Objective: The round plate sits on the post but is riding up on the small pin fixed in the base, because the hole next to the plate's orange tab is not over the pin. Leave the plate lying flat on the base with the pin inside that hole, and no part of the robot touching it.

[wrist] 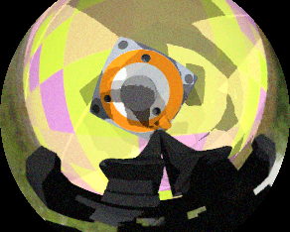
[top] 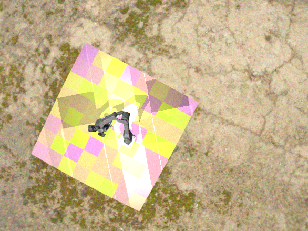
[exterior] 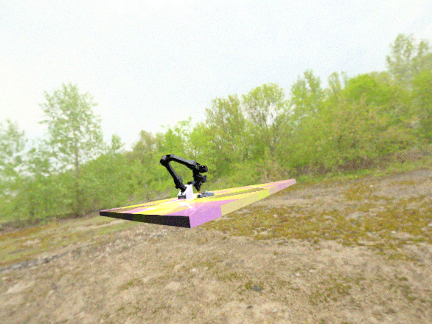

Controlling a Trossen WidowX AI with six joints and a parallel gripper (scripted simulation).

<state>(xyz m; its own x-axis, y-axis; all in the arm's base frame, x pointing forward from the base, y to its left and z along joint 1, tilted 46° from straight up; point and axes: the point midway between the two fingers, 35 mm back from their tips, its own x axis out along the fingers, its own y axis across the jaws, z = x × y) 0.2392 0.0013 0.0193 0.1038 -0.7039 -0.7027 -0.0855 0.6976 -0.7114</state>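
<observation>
Now: the grey base 5 cm ahead of my gripper tip, 3 cm to the left of it and 2 cm below it.
</observation>
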